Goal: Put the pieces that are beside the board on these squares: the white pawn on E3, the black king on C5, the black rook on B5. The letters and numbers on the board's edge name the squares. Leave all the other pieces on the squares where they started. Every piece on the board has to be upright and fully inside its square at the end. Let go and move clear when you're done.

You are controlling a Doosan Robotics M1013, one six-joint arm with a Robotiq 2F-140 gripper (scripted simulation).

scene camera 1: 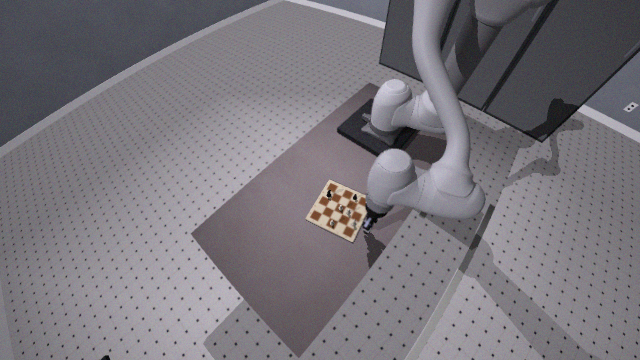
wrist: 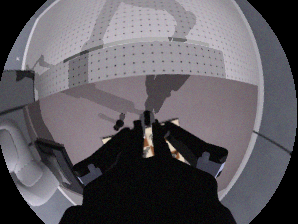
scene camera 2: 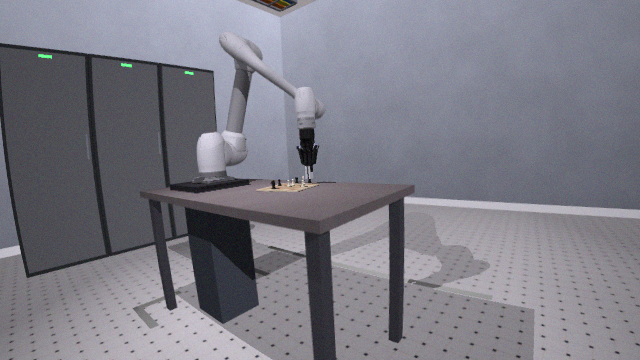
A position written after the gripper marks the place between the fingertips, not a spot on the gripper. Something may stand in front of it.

In view: the gripper [wrist: 147, 118] and a chessboard [scene camera 1: 325, 209].
